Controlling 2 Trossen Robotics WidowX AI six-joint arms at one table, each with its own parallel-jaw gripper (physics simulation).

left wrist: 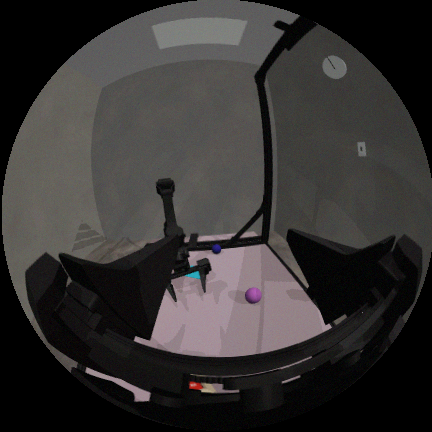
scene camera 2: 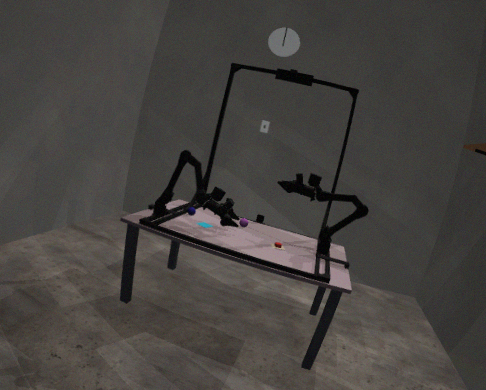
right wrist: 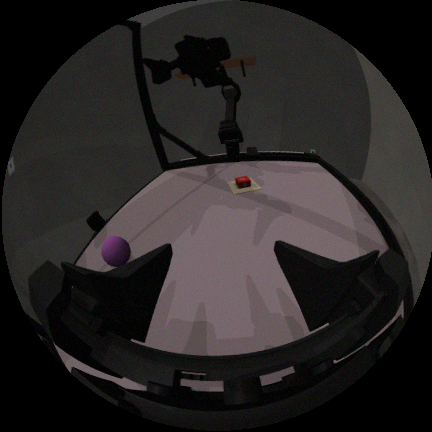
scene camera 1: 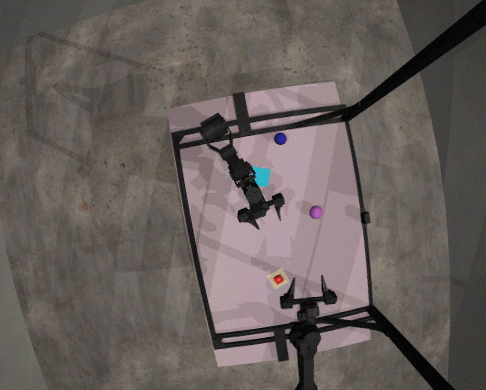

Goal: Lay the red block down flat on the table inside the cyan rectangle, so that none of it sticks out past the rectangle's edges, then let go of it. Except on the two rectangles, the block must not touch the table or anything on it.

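Places are measured from the left arm's base along level axes (x back, y right, z up), in centimetres.
Where they show: left gripper, fingertip midpoint: point(left wrist: 234, 236) point(scene camera 2: 279, 181) point(right wrist: 161, 47) point(scene camera 1: 308, 276); right gripper, fingertip midpoint: point(left wrist: 189, 296) point(scene camera 2: 238, 222) point(right wrist: 223, 247) point(scene camera 1: 269, 224); left arm's base at its link origin: point(scene camera 2: 322, 253) point(right wrist: 233, 155) point(scene camera 1: 297, 329); right arm's base at its link origin: point(scene camera 2: 158, 214).
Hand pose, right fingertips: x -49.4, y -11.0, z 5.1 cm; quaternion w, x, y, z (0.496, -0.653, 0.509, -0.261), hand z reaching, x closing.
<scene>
Things, the pixels of their top centre, and the offset from my right fingertips. "*": a spot on its surface instead.
- red block at its top centre: point(right wrist: 242, 178) point(left wrist: 192, 384) point(scene camera 1: 278, 279) point(scene camera 2: 278, 243) dx +24.5, dy +3.0, dz -5.1 cm
- cream rectangle at a spot on its surface: point(right wrist: 254, 188) * dx +22.6, dy -0.4, dz -6.9 cm
- cyan rectangle at a spot on its surface: point(scene camera 1: 262, 177) point(left wrist: 196, 271) point(scene camera 2: 206, 224) * dx -18.8, dy -1.7, dz -6.9 cm
- blue ball at its top centre: point(scene camera 1: 280, 137) point(left wrist: 215, 244) point(scene camera 2: 192, 207) dx -34.1, dy +6.5, dz -1.9 cm
- purple ball at its top centre: point(right wrist: 105, 240) point(left wrist: 253, 289) point(scene camera 1: 317, 213) point(scene camera 2: 244, 218) dx -3.3, dy +19.4, dz -1.5 cm
The red block point(scene camera 1: 278, 279) point(scene camera 2: 278, 244) point(left wrist: 195, 385) point(right wrist: 243, 181) sits on the cream rectangle point(scene camera 1: 281, 271) point(right wrist: 254, 188), with cream showing around it. The cyan rectangle point(scene camera 1: 262, 177) point(scene camera 2: 204, 225) point(left wrist: 192, 273) is bare where it shows; the right arm partly covers it in scene camera 1. My right gripper point(scene camera 1: 270, 224) point(scene camera 2: 237, 222) point(left wrist: 189, 296) point(right wrist: 223, 247) is open and empty above the table, between the two rectangles. My left gripper point(scene camera 1: 308, 277) point(scene camera 2: 280, 184) point(left wrist: 234, 236) is open and empty, high above the table, right of the block in scene camera 1.
A blue ball point(scene camera 1: 280, 139) point(scene camera 2: 191, 211) point(left wrist: 216, 248) is above and right of the cyan rectangle in scene camera 1. A purple ball point(scene camera 1: 316, 212) point(scene camera 2: 243, 222) point(left wrist: 253, 295) point(right wrist: 116, 251) is right of the right gripper there. A black frame point(scene camera 1: 370, 260) edges the table.
</scene>
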